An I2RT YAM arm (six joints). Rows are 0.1 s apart.
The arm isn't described. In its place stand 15 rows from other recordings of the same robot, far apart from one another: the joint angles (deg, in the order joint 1, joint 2, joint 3, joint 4, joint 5, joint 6), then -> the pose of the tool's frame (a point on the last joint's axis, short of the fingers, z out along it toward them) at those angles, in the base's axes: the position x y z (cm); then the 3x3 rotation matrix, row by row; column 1 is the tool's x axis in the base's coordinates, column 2 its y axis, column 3 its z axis.
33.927 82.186 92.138 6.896 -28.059 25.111 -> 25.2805, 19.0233, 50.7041; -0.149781, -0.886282, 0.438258; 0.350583, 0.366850, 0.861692; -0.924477, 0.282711, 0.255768
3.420 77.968 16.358 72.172 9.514 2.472 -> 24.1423, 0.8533, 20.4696; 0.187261, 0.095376, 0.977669; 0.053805, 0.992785, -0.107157; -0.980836, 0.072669, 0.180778
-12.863 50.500 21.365 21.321 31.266 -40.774 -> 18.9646, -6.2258, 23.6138; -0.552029, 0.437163, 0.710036; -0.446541, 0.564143, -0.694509; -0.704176, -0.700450, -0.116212
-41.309 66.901 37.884 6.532 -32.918 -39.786 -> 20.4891, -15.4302, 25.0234; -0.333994, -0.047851, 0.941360; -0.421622, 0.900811, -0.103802; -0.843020, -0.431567, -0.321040
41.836 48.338 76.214 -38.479 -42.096 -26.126 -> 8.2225, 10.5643, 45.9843; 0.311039, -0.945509, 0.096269; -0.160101, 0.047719, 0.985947; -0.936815, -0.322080, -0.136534
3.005 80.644 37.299 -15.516 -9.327 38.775 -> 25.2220, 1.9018, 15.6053; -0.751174, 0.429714, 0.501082; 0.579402, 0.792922, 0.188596; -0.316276, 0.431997, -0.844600
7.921 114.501 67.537 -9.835 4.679 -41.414 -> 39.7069, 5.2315, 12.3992; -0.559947, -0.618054, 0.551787; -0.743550, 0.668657, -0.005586; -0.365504, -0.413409, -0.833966
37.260 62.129 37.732 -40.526 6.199 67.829 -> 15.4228, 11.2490, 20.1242; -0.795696, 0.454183, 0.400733; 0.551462, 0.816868, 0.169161; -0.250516, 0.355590, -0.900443
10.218 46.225 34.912 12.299 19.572 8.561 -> 19.5885, 2.3191, 31.6749; 0.040934, 0.158154, 0.986566; 0.149900, 0.975246, -0.162559; -0.987853, 0.154541, 0.016214
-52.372 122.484 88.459 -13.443 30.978 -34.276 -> 27.1870, -38.2686, 17.1811; -0.873819, 0.483266, -0.053793; 0.342663, 0.533514, -0.773269; -0.344996, -0.694130, -0.631792
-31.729 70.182 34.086 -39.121 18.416 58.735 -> 15.6804, -11.0177, 16.1800; 0.058293, 0.997507, 0.039770; 0.917464, -0.037826, -0.396016; -0.393524, 0.059572, -0.917382
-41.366 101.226 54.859 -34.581 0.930 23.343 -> 22.5613, -19.9436, 12.8298; -0.417909, 0.902126, 0.107335; 0.895885, 0.428837, -0.116142; -0.150804, 0.047623, -0.987416
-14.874 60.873 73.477 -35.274 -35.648 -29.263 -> 21.0684, -3.4489, 41.6461; -0.172868, -0.453544, 0.874308; -0.365079, 0.853947, 0.370799; -0.914786, -0.255093, -0.313200
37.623 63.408 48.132 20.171 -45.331 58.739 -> 18.4647, 17.4281, 35.1355; -0.811528, -0.571725, 0.120635; 0.133242, 0.019950, 0.990883; -0.568919, 0.820203, 0.059988
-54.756 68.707 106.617 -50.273 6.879 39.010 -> 10.4643, -15.5488, 53.3940; 0.456870, 0.760269, 0.461802; 0.436346, 0.260856, -0.861137; -0.775159, 0.594933, -0.212563
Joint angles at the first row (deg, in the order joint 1, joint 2, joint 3, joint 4, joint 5, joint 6):
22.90, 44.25, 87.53, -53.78, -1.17, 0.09
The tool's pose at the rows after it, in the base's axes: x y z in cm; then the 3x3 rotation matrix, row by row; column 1 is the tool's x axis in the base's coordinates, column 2 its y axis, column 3 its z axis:
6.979, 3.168, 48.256; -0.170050, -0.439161, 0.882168; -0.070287, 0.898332, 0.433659; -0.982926, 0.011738, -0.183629
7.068, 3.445, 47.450; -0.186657, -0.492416, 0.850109; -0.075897, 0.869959, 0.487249; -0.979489, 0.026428, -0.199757
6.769, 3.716, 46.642; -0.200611, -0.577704, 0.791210; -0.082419, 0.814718, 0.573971; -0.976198, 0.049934, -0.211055
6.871, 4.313, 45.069; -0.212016, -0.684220, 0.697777; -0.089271, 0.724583, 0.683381; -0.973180, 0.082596, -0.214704
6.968, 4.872, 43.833; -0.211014, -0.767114, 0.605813; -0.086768, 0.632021, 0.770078; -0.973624, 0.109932, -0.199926
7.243, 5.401, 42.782; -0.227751, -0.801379, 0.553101; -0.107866, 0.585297, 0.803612; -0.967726, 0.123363, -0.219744
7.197, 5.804, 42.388; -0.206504, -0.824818, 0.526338; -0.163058, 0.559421, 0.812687; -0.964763, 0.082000, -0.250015
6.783, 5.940, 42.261; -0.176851, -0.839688, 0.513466; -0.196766, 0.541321, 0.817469; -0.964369, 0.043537, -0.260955
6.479, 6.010, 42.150; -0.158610, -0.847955, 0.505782; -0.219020, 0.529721, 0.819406; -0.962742, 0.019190, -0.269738
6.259, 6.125, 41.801; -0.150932, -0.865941, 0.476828; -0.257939, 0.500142, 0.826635; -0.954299, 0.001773, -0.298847
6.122, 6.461, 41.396; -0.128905, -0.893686, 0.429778; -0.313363, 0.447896, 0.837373; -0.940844, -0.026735, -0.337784
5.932, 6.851, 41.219; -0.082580, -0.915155, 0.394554; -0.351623, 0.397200, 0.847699; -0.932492, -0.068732, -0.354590
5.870, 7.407, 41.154; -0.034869, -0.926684, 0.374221; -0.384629, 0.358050, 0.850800; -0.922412, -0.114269, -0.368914
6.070, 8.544, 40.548; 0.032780, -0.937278, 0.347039; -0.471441, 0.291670, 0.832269; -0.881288, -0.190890, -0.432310
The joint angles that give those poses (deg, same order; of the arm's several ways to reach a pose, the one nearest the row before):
22.93, 43.13, 85.21, -52.68, -3.19, 0.09
22.94, 42.32, 83.02, -52.31, -6.74, 0.16
22.94, 41.07, 80.90, -52.33, -12.72, 0.13
23.20, 39.23, 76.05, -50.08, -20.69, 0.09
23.88, 37.74, 71.83, -47.09, -27.31, 0.39
25.72, 37.45, 69.28, -46.38, -28.95, 0.11
28.67, 37.78, 69.03, -47.61, -27.42, -2.84
31.44, 37.35, 68.99, -48.44, -25.44, -4.80
33.47, 37.01, 68.94, -49.09, -23.87, -5.98
34.90, 37.04, 68.91, -50.94, -23.90, -7.87
37.16, 37.61, 68.97, -53.07, -24.07, -10.85
40.25, 37.95, 68.91, -53.63, -23.08, -13.52
43.97, 38.65, 68.96, -53.53, -20.64, -15.66
49.10, 40.75, 68.87, -54.91, -16.42, -20.34

